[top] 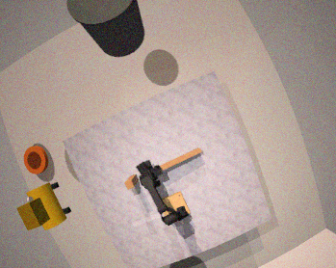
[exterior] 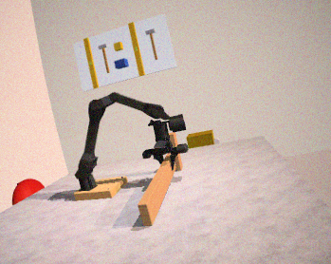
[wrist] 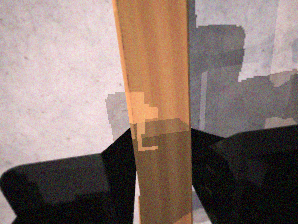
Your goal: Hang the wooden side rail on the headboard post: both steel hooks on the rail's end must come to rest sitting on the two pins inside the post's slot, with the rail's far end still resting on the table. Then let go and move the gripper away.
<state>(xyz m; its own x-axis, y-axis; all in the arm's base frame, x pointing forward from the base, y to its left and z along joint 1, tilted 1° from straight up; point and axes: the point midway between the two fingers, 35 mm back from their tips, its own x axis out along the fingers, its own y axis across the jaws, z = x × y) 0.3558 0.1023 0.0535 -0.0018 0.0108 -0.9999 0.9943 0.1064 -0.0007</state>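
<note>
Now: gripper tip 20 mm past the wooden headboard post, 150 mm to the right of it and 40 mm below it.
</note>
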